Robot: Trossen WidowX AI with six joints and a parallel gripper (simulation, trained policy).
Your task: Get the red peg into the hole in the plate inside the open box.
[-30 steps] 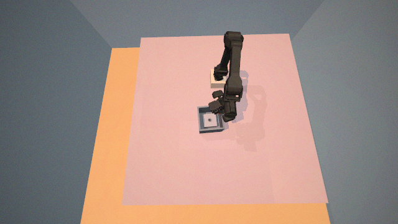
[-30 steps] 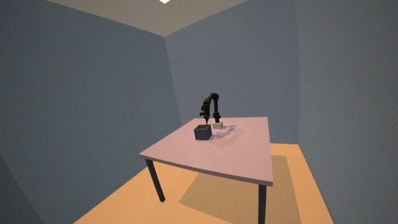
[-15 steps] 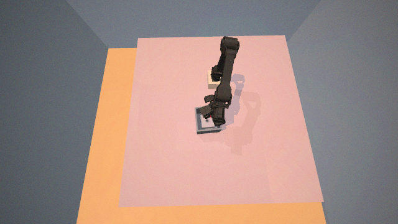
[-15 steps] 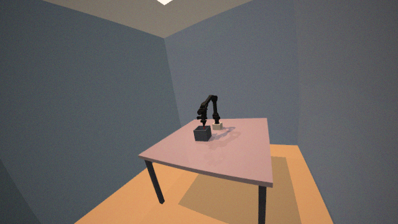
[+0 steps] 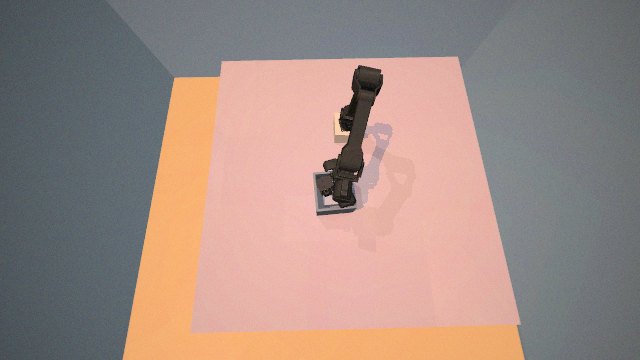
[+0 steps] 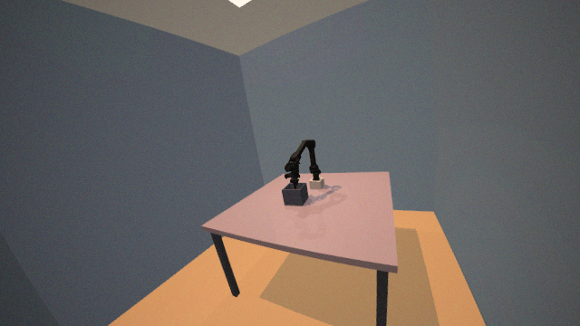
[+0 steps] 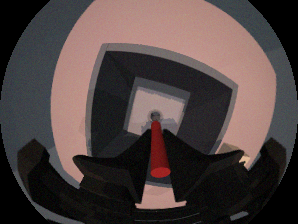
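Now: gripper tip 10 mm to the right of the red peg and 10 mm below it. From my gripper tip the other things lie so: pale plate 70 mm below.
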